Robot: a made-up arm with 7 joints.
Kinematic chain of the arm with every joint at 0, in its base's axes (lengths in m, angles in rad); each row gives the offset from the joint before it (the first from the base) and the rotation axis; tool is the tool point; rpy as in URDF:
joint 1: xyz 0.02 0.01 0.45 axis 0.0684 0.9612 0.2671
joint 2: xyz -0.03 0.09 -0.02 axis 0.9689 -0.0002 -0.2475
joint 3: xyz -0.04 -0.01 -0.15 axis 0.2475 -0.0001 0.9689
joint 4: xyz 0.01 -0.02 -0.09 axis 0.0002 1 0
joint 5: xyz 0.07 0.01 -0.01 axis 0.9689 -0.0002 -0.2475
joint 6: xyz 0.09 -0.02 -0.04 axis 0.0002 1 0
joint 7: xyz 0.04 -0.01 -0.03 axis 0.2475 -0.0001 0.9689
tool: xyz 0 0 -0.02 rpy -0.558 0.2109 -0.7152
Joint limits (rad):
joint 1: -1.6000..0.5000
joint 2: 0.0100..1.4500
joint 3: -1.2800..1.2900
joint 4: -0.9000..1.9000
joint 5: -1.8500..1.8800
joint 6: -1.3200..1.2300
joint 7: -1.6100..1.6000
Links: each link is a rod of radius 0.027 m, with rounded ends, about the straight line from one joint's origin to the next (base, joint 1, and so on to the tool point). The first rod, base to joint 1, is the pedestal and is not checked.
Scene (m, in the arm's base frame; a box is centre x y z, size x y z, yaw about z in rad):
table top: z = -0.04
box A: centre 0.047 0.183 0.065 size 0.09 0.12 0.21 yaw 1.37
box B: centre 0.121 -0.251 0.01 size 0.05 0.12 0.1 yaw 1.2
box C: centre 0.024 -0.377 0 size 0.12 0.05 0.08 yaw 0.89
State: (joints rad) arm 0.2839 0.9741 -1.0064 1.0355 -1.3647 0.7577 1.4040
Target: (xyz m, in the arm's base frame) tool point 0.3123 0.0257 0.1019
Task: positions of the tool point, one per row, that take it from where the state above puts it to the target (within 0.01 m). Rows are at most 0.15 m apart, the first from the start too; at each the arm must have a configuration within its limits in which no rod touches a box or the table.
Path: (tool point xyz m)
1: -0.1023 0.3149 0.0919
2: 0.0207 0.3165 0.0825
3: 0.1340 0.3182 0.1105
4: 0.2242 0.3215 0.1666
5: 0.2693 0.2308 0.1224
6: 0.3002 0.1297 0.1013
7: 0.3123 0.0257 0.1019

